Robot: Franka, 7 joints.
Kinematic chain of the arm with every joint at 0, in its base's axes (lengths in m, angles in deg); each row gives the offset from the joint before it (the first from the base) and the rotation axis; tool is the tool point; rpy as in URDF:
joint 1: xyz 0 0 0.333 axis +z
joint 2: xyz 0 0 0 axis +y
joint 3: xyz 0 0 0.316 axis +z
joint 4: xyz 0.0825 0 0 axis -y
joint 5: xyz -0.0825 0 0.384 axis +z
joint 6: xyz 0 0 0 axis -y
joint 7: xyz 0.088 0 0 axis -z
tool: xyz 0 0 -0.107 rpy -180 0 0
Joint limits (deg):
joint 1: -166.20..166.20
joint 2: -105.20..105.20
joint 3: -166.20..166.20
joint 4: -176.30..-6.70
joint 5: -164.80..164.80
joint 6: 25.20..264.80
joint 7: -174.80..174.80
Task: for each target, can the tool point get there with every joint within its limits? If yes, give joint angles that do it. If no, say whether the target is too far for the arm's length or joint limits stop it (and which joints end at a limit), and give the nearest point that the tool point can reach.
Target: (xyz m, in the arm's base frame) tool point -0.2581 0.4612 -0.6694
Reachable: no: too far | nearest point -0.2111 0.3772 -0.3395 | short by 0.344 m
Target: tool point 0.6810 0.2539 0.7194
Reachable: yes | joints 42.34 53.62 -89.80 -39.25 124.22 90.38 -74.80
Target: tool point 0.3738 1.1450 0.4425
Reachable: no: too far | nearest point 0.2651 0.8122 0.4107 | short by 0.352 m
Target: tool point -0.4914 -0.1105 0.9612
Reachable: yes | joints 123.82 24.85 95.06 -66.45 -42.32 178.44 -80.06
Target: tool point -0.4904 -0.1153 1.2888
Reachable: no: too far | nearest point -0.3894 -0.0916 1.0919 | short by 0.223 m
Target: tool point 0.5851 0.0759 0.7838
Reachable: yes | joints 114.00 -43.81 -72.41 -85.65 111.72 135.85 -60.43
